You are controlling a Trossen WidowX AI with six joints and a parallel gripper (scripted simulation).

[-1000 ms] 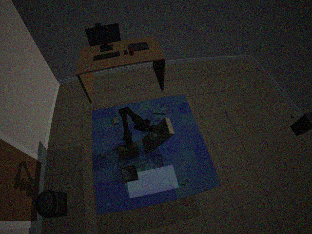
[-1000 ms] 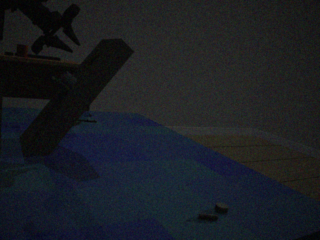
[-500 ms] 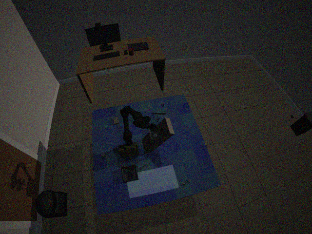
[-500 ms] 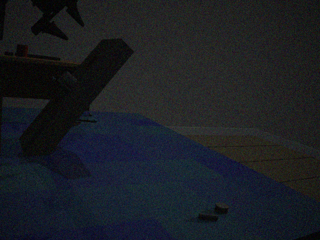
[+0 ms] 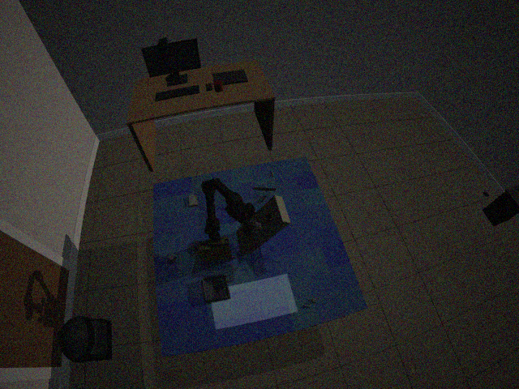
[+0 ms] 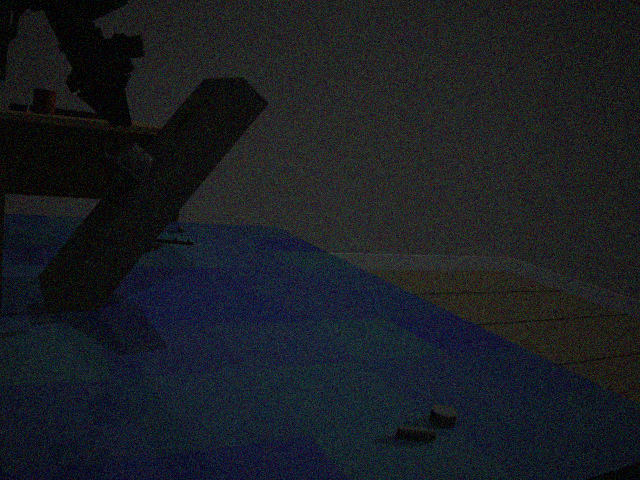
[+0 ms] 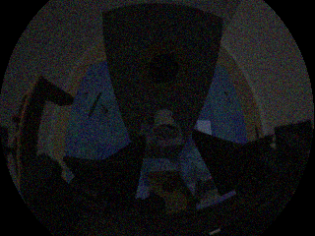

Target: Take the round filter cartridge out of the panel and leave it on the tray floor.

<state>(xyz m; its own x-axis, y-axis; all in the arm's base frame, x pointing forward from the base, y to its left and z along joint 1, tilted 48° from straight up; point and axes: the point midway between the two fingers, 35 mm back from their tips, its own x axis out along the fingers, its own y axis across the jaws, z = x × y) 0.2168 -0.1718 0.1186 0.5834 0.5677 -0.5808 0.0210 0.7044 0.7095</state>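
Right now my gripper tip is 2 cm short of the filter cartridge and 5 cm above it. Round my gripper tip: pale block: 34 cm behind, 45 cm to the left, 26 cm below.
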